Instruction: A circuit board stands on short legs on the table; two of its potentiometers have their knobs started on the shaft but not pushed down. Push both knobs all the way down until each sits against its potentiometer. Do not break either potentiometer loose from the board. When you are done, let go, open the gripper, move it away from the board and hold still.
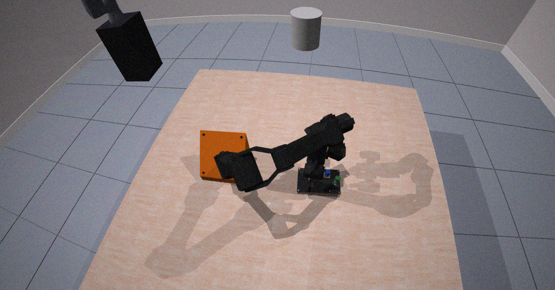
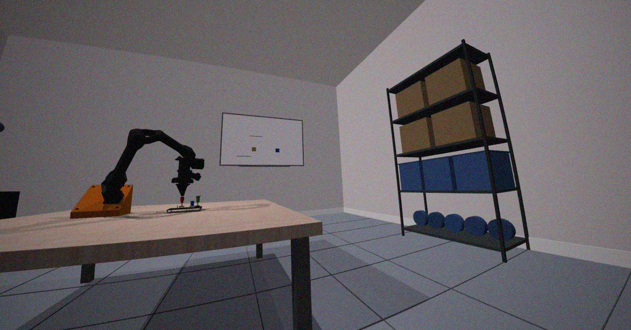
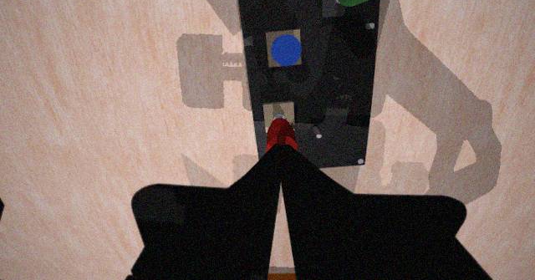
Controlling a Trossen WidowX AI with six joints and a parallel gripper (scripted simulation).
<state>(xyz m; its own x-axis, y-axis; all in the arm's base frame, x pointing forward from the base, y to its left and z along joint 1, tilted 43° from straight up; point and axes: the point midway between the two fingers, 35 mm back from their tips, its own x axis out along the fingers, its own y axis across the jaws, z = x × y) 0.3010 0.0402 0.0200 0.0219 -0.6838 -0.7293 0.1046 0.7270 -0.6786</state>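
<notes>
My gripper tip is 20 mm above the red knob. Round my gripper tip: green knob (80 mm ahead, 40 mm to the right, 20 mm below).
</notes>
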